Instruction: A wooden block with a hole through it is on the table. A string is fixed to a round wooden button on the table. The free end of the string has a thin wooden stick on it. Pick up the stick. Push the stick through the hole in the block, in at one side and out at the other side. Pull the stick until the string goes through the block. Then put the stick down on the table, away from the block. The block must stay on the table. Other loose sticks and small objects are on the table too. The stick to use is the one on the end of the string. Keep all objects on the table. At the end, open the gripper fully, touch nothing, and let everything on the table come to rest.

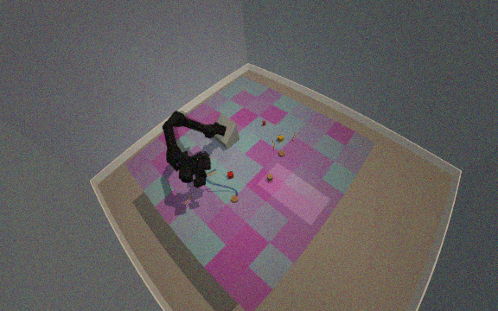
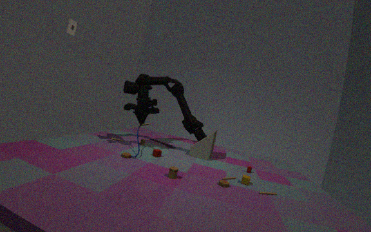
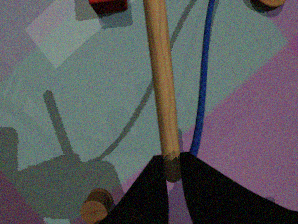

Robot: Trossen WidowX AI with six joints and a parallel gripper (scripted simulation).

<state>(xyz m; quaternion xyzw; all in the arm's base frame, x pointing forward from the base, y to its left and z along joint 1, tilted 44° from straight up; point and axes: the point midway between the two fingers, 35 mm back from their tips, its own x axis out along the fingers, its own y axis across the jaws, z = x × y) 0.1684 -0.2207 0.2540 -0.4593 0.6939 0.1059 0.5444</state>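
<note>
My gripper tip is 120 mm to the right of the red block, 110 mm above it and 60 mm short of it. From my gripper tip the other things lie so: yellow cube (530 mm to the left, 170 mm ahead, 110 mm below).
</note>
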